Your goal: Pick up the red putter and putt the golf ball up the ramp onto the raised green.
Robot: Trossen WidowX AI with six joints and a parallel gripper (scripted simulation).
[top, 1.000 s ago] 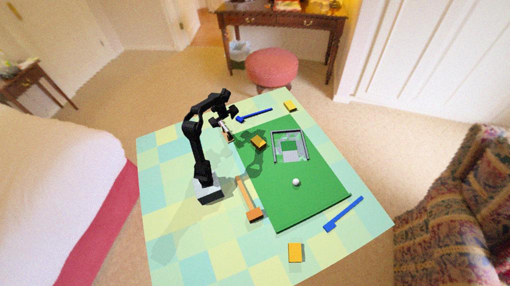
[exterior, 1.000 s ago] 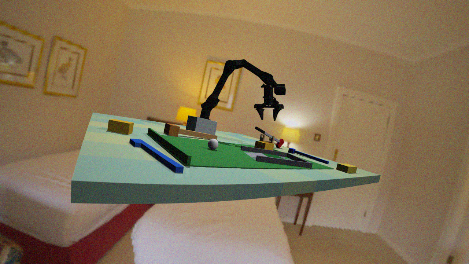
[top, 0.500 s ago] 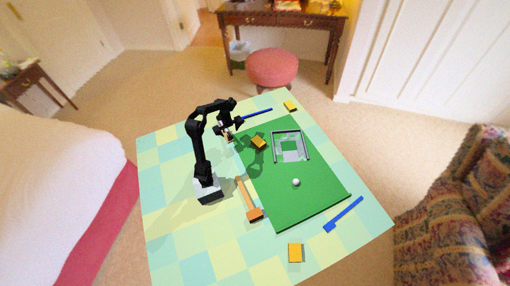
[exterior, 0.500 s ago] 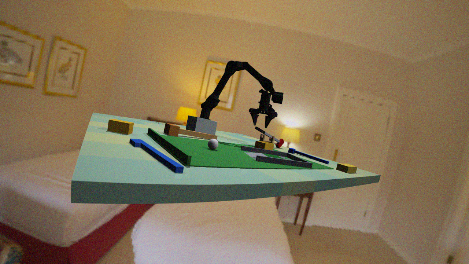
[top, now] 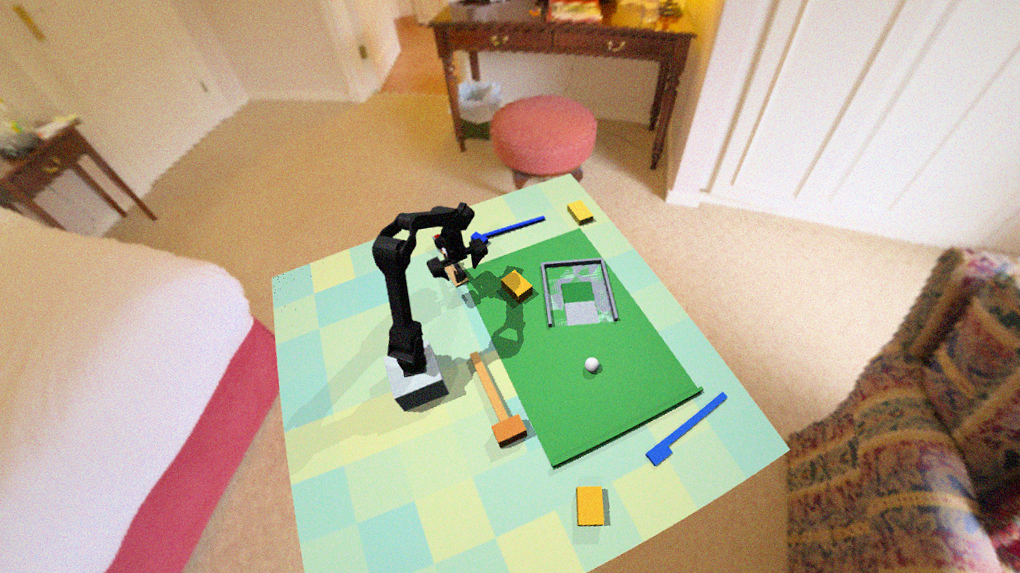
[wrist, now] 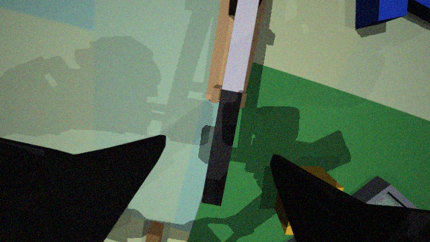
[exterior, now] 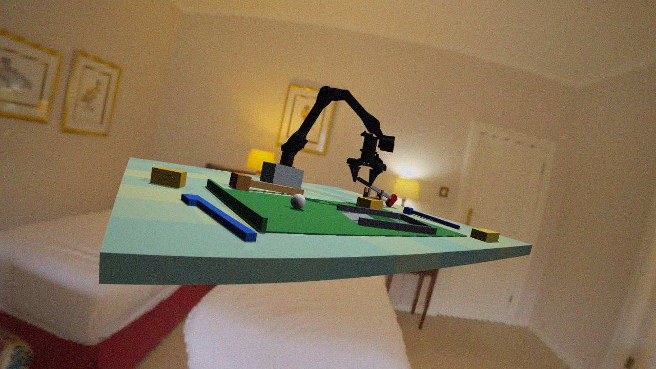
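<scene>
The tan stand is 2 cm behind my gripper tip, 8 cm to the left of it and 5 cm below it. From my gripper tip the other things lie so: red putter: 3 cm behind, 11 cm to the left, 2 cm below; then green mat: 29 cm ahead, 24 cm to the right, 9 cm below; then blue putter: 20 cm ahead, 22 cm to the left, 7 cm below.
</scene>
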